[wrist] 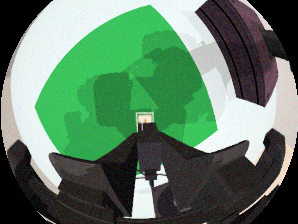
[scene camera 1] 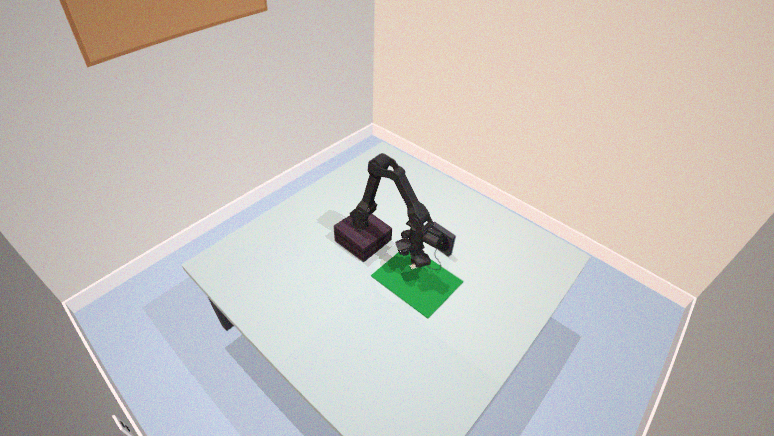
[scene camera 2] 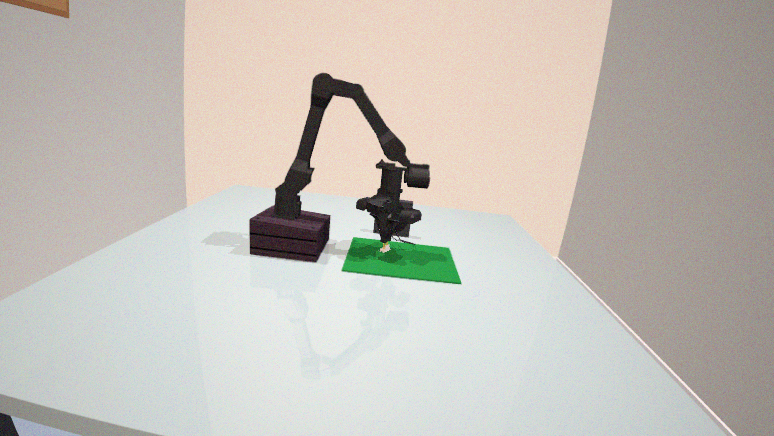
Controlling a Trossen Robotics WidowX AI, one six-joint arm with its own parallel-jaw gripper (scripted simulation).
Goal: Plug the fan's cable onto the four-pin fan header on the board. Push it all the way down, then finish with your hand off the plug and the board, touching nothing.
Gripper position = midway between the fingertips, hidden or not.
In view: my gripper (scene camera 2: 385, 238) and a green board (scene camera 2: 418, 262).
My gripper also shows in the wrist view (wrist: 147, 136). The green board also shows in the wrist view (wrist: 133, 63) and in scene camera 1 (scene camera 1: 425, 289).
